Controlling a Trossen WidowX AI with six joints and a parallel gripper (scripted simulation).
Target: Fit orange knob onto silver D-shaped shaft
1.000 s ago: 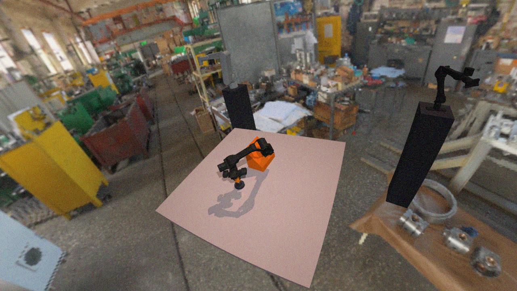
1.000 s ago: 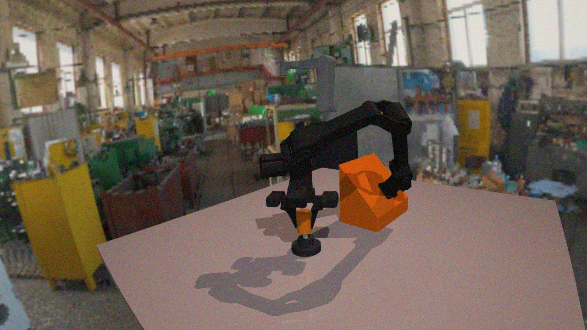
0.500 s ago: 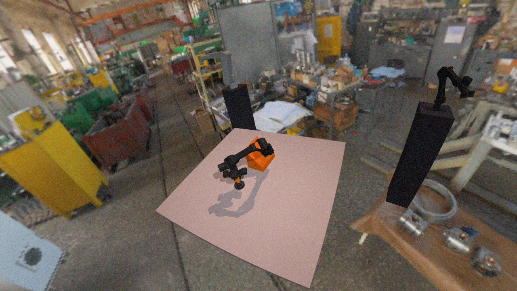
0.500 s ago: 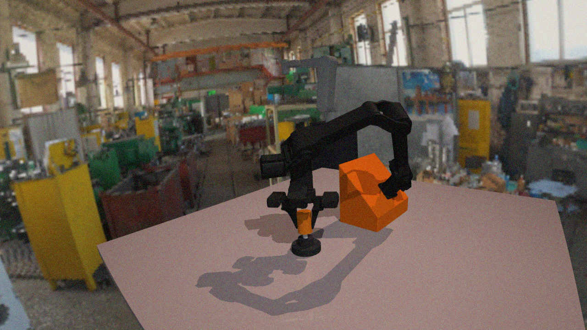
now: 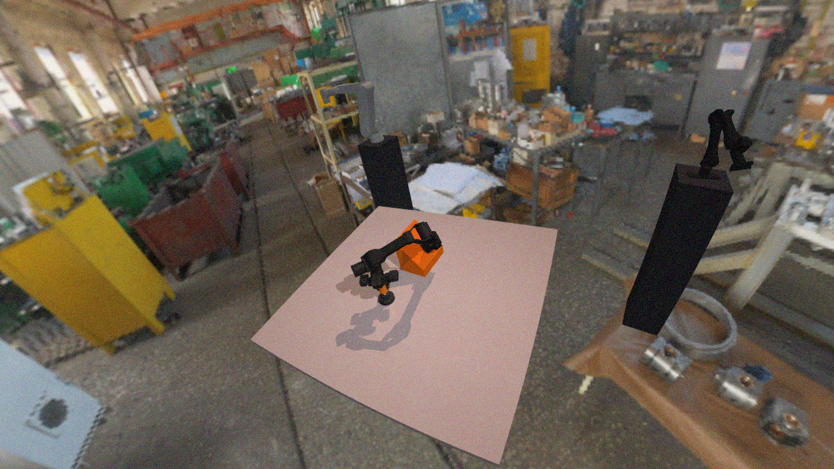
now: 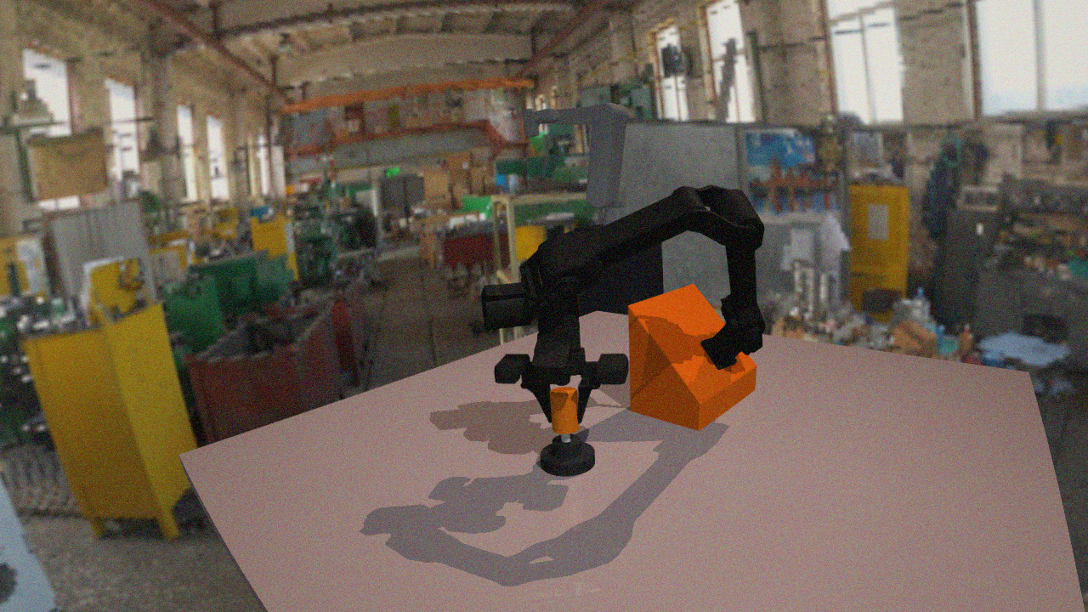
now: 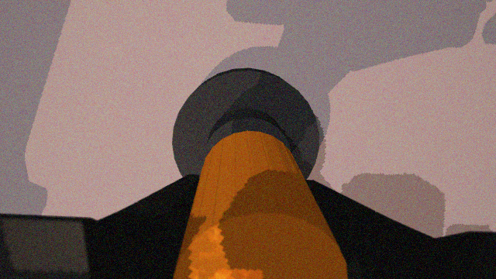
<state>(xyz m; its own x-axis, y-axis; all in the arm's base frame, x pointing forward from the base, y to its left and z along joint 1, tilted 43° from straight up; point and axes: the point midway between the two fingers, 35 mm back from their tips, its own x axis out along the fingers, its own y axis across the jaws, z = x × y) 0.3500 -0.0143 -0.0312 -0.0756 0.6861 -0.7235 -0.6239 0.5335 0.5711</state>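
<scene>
My gripper tip is 4 cm above the black round pedestal. Round my gripper tip: orange knob: 3 cm above.
</scene>
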